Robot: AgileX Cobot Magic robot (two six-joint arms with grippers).
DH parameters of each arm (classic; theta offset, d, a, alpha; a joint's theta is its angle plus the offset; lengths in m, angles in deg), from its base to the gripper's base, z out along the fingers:
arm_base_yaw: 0 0.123 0 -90
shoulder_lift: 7.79 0 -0.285 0
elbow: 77.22 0 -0.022 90
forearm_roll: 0 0.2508 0 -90
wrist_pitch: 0 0 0.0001 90
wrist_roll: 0 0.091 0 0
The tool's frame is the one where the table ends.
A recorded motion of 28 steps. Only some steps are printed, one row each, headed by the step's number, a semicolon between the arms.
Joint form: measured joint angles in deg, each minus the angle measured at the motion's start. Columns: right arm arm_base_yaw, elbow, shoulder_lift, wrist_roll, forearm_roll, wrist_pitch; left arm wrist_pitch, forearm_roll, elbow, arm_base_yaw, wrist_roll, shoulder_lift.
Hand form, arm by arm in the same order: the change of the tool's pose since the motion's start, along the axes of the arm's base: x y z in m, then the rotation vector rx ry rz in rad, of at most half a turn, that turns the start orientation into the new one. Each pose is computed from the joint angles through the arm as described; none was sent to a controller.
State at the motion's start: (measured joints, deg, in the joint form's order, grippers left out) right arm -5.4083 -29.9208 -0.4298 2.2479 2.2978 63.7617; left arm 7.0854 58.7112 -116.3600 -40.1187 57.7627 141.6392
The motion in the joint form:
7: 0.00 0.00 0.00 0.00 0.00 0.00; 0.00 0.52 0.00 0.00 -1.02 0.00
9: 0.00 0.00 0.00 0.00 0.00 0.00; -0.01 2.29 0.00 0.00 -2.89 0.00
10: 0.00 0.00 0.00 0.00 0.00 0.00; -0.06 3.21 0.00 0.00 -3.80 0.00
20: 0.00 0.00 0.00 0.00 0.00 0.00; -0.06 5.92 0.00 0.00 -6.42 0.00
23: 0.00 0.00 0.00 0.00 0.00 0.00; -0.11 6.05 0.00 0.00 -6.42 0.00
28: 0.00 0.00 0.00 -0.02 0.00 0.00; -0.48 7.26 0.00 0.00 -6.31 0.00
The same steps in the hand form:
7: 0.0000 0.0000 0.0000 0.0000 0.0000 0.0000; 0.0001 0.0000 0.0001 -0.0071 0.0035 0.0040
9: 0.0000 0.0000 0.0000 0.0000 0.0000 0.0000; 0.0002 0.0001 0.0004 -0.0100 0.0013 0.0063
10: 0.0000 0.0000 0.0000 0.0000 0.0000 0.0000; 0.0003 0.0000 0.0006 -0.0111 -0.0006 0.0063
20: 0.0000 0.0000 0.0000 0.0000 0.0000 0.0000; 0.0006 0.0001 0.0010 -0.0123 -0.0061 0.0080
23: 0.0000 0.0000 0.0000 0.0000 0.0000 0.0000; 0.0006 0.0000 0.0010 -0.0111 -0.0076 0.0065
28: 0.0000 0.0000 0.0000 -0.0003 0.0000 0.0002; 0.0005 -0.0004 0.0014 0.0021 -0.0221 -0.0073

